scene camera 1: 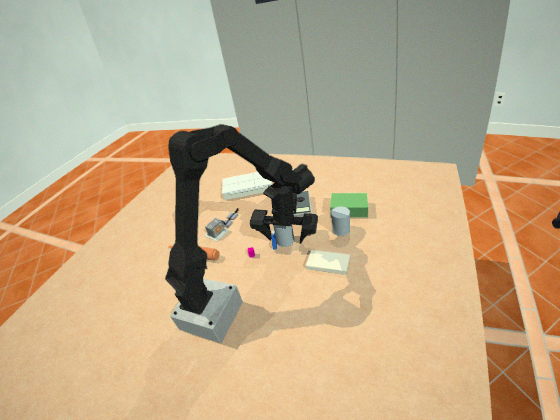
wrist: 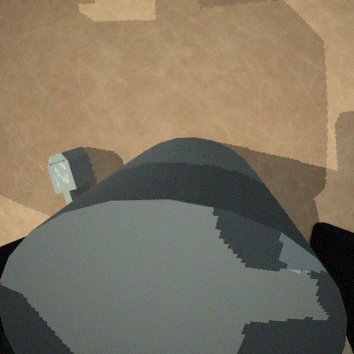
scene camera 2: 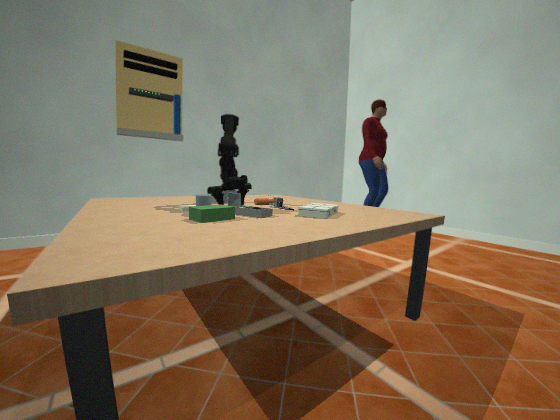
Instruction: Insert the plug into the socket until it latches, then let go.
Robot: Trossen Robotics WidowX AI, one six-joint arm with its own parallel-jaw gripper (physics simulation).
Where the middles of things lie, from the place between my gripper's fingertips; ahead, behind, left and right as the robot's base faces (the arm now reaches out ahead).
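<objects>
I see the white box [scene camera 1: 249, 184] 1 cm above my hand, 26 cm ahead of it and 25 cm to the left of it. The green block [scene camera 1: 357, 203] is 2 cm above my hand, and it is also 19 cm ahead of my hand and 16 cm to the right of it. As for the pale flat block [scene camera 1: 331, 262], it is 15 cm to the right of my hand and 6 cm behind it.
</objects>
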